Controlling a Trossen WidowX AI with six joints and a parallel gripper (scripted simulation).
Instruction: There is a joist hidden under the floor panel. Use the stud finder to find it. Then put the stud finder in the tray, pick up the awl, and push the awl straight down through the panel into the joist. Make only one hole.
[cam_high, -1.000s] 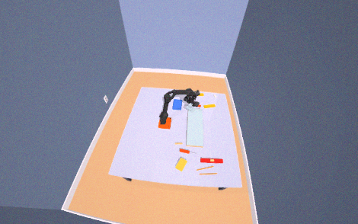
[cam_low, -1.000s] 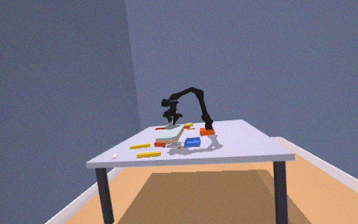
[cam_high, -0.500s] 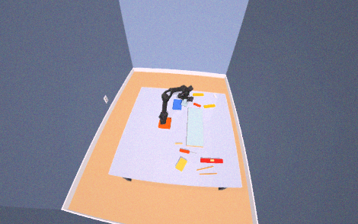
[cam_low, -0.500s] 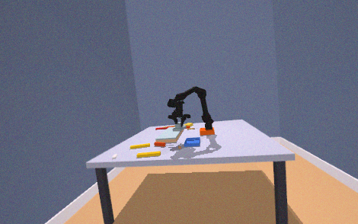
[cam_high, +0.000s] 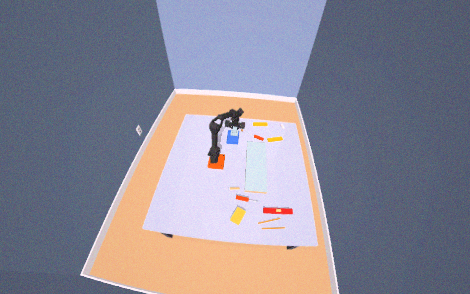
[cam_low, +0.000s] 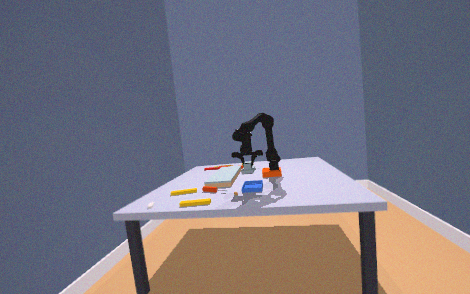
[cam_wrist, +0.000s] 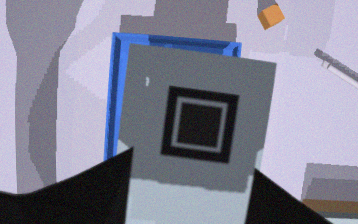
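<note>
My gripper tip is 20 mm past the blue tray and 110 mm above it. The rest, counted from my gripper tip: awl: 40 mm behind, 570 mm to the right, 120 mm below; small white bit: 540 mm ahead, 180 mm to the left, 120 mm below; stud finder: 10 mm to the left, 20 mm above.
</note>
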